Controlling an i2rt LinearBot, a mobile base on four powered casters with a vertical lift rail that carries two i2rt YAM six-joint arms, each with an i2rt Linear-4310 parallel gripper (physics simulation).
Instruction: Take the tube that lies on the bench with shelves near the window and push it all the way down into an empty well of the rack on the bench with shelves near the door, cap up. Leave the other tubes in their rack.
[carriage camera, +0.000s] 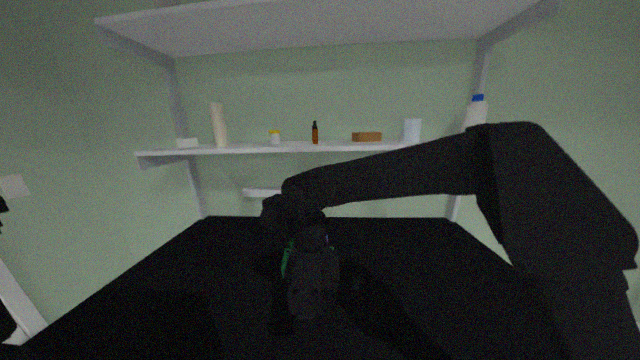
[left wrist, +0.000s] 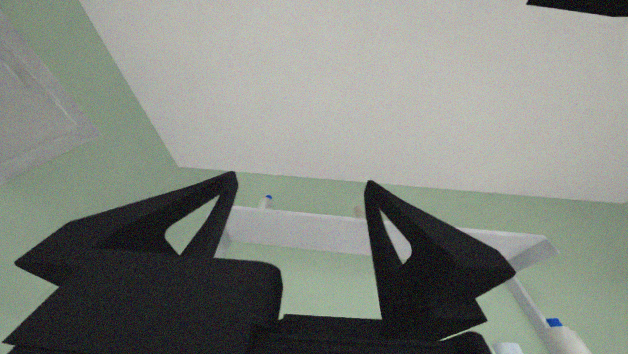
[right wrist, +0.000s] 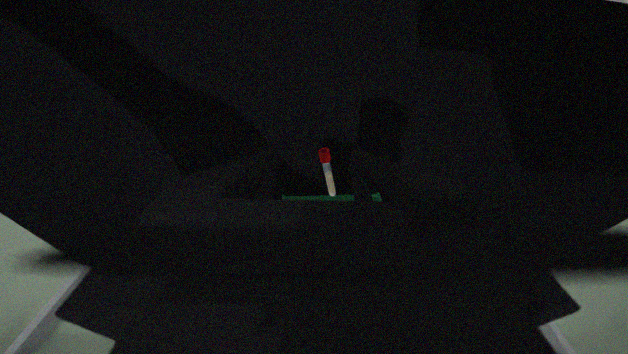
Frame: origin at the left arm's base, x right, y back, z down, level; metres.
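Where they show: left gripper, fingertip midpoint: (left wrist: 301, 182); right gripper, fingertip midpoint: (right wrist: 314, 155).
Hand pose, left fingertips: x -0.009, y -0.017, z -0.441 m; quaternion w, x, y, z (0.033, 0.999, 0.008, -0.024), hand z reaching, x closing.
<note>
Things, the pixels of their top centre, and the offset from my left fingertips. "spot": a spot on its surface instead. Level surfaces: height alone.
- thin tube with a red cap, top centre: (right wrist: 329, 179) dx +0.283, dy -0.344, dz +0.519 m
- green rack, top centre: (right wrist: 331, 230) (carriage camera: 308, 255) dx +0.270, dy -0.445, dz +0.481 m
- dark bench top, surface height: dz +0.539 m
- beige cylinder, surface spot: (carriage camera: 218, 125) spot: dx -0.110, dy -0.637, dz -0.007 m
- yellow-lidded jar, surface spot: (carriage camera: 274, 137) spot: dx +0.108, dy -0.693, dz +0.052 m
- brown bottle, surface spot: (carriage camera: 315, 134) spot: dx +0.298, dy -0.632, dz +0.043 m
- orange-brown box, surface spot: (carriage camera: 366, 137) spot: dx +0.516, dy -0.676, dz +0.062 m
- pale cup, surface spot: (carriage camera: 412, 131) spot: dx +0.679, dy -0.612, dz +0.039 m
- blue-capped bottle, surface spot: (carriage camera: 476, 114) spot: dx +0.930, dy -0.630, dz -0.021 m
In the right wrist view, a thin tube with a red cap (right wrist: 327, 172) shows between the dark fingers, its pale lower end at the edge of a green rack (right wrist: 315, 198) (carriage camera: 286, 260). Darkness hides whether it lies or stands. My right gripper (right wrist: 314, 155) is partly open and grips nothing; its fingers are hard to see. In the carriage view its dark hand hangs over the bench and hides most of the rack; a small violet spot shows beside it. My left gripper (left wrist: 301, 182) is wide open and empty, high up and facing the ceiling and upper shelf.
The dark bench top (carriage camera: 165, 280) stretches below the shelf (carriage camera: 250, 149). The shelf bears a beige cylinder (carriage camera: 218, 125), a yellow-lidded jar (carriage camera: 274, 137), a brown bottle (carriage camera: 315, 134), an orange-brown box (carriage camera: 366, 137) and a pale cup (carriage camera: 412, 131). A blue-capped bottle (carriage camera: 476, 114) stands right.
</note>
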